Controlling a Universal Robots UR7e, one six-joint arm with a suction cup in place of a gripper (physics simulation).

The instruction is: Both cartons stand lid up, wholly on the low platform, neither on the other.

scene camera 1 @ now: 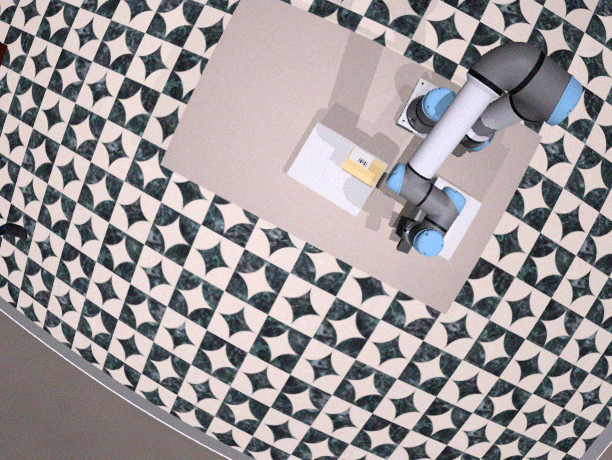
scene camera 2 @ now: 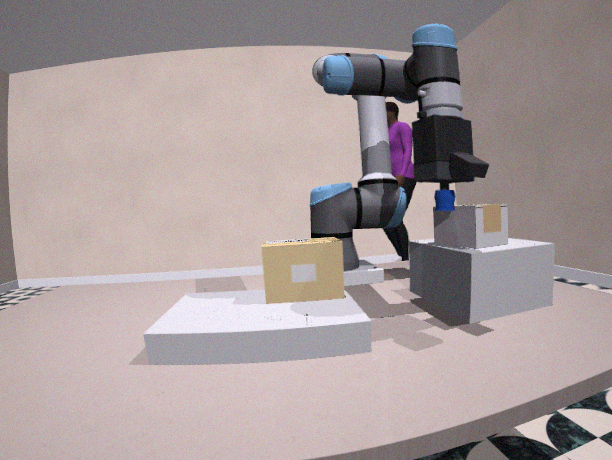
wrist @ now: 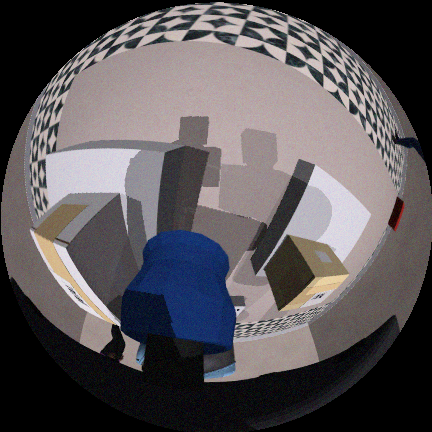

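Seen in the pictures: end effector, tool point: [scene camera 2: 444, 210] [wrist: 184, 267]; arm's base, origin of the base link: [scene camera 1: 425, 114].
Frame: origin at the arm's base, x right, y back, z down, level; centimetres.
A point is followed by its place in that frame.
A tan carton [scene camera 1: 367, 172] @(x 15.3, y -29.7, z -10.7 cm) [scene camera 2: 327, 275] @(x 14.5, y -33.5, z -5.0 cm) [wrist: 292, 270] @(x 11.0, y -31.4, z -6.7 cm) stands label side up near the back right edge of the low white platform [scene camera 1: 315, 165] @(x 34.8, y -32.8, z -0.7 cm) [scene camera 2: 260, 347] @(x 28.5, y -43.4, z 1.8 cm) [wrist: 350, 215] @(x 30.1, y -38.6, z -0.7 cm). A white carton [scene camera 2: 465, 230] @(x -10.5, y -40.9, z -11.1 cm) [wrist: 97, 245] @(x -10.5, y -41.6, z -12.8 cm) with tan tape stands lid up on the taller block [scene camera 1: 472, 205] @(x -26.8, y -28.0, z -8.0 cm) [scene camera 2: 510, 280] @(x -14.3, y -48.6, z -2.3 cm) [wrist: 85, 172] @(x -14.7, y -46.2, z -7.9 cm). My gripper, a blue suction cup [scene camera 2: 444, 208] [wrist: 185, 237], points down at about the height of that carton's top, beside its shaded side. It holds nothing; the wrist view shows no carton under its tip. The arm hides cup and white carton in scene camera 1.
The robot base [scene camera 1: 425, 112] @(x 3.5, y -4.6, z -19.3 cm) [scene camera 2: 345, 252] @(x -1.2, y -6.7, z -4.6 cm) stands behind, between the platform and the block. My forearm [scene camera 1: 450, 135] @(x 1.8, y -17.3, z -52.7 cm) reaches over the block. A person in purple [scene camera 2: 401, 150] stands behind the arm. The table top [scene camera 1: 250, 100] @(x 69.5, y -14.6, z 4.1 cm) [scene camera 2: 225, 400] @(x 34.3, y -51.9, z 4.1 cm) surrounds both supports.
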